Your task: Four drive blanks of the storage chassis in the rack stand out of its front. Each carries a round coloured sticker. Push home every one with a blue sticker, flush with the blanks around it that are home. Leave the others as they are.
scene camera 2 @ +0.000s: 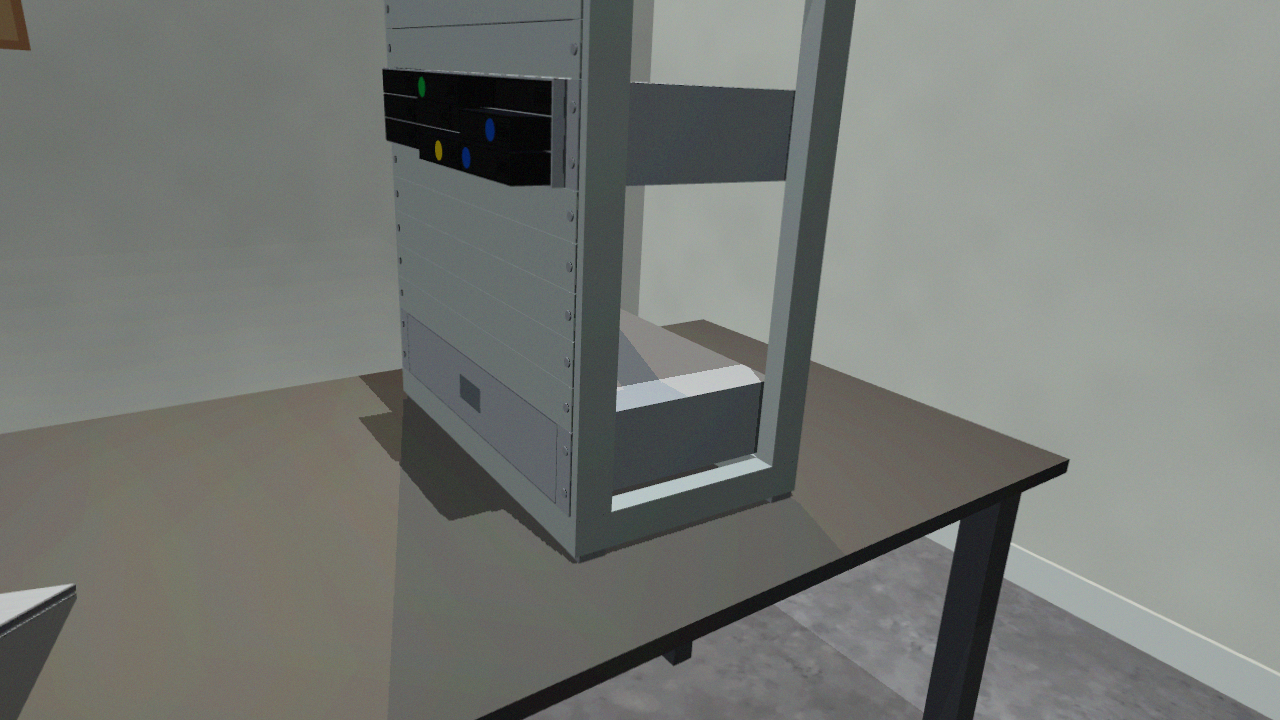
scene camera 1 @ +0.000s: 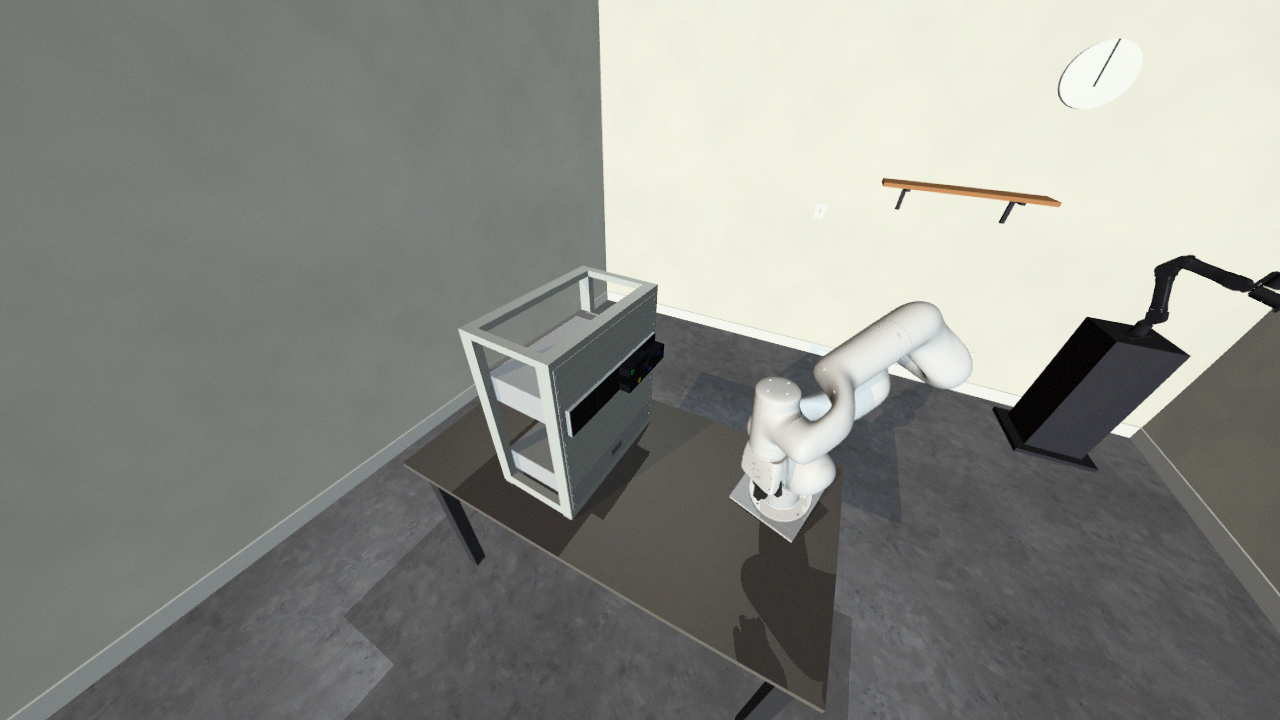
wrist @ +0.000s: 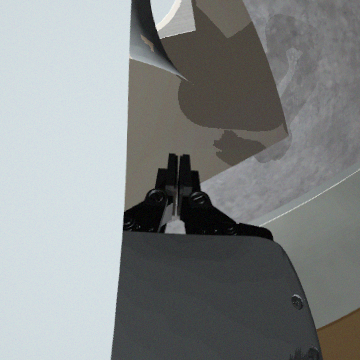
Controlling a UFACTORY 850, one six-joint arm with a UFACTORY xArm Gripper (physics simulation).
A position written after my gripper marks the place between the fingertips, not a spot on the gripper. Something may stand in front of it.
Note:
In view: my gripper (wrist: 177,168) and a rack (scene camera 2: 509,190).

